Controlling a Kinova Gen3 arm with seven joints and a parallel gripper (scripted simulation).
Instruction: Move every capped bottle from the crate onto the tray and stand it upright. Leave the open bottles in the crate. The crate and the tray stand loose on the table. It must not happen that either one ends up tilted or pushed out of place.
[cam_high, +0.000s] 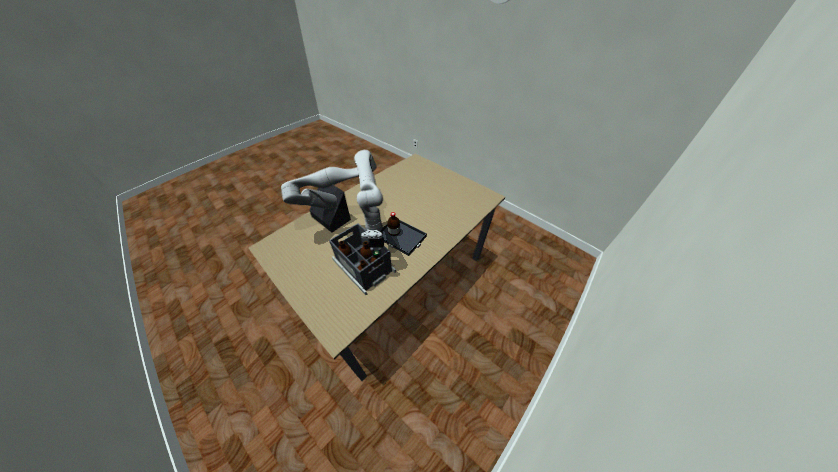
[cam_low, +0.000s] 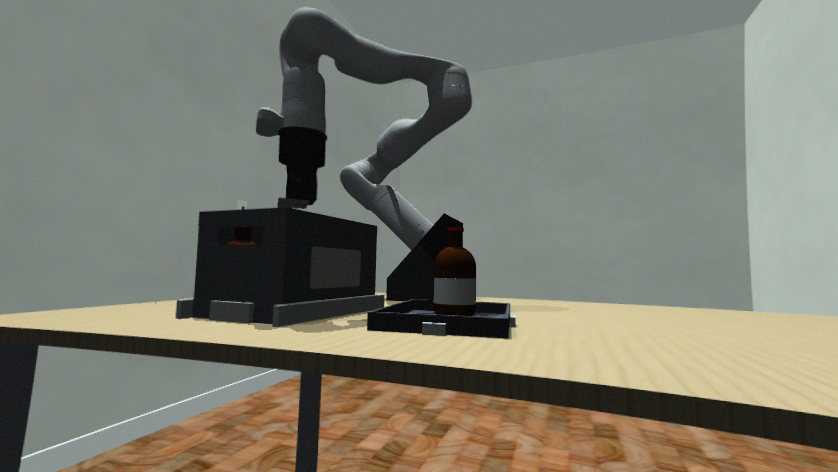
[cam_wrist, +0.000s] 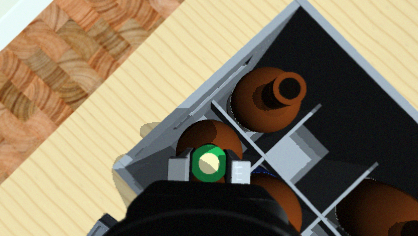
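The green-capped bottle lies 6 cm below my hand. Also, from my hand: black tray: 27 cm to the left, 14 cm below, 7 cm behind; dark crate: 9 cm behind, 6 cm below, 3 cm to the right.
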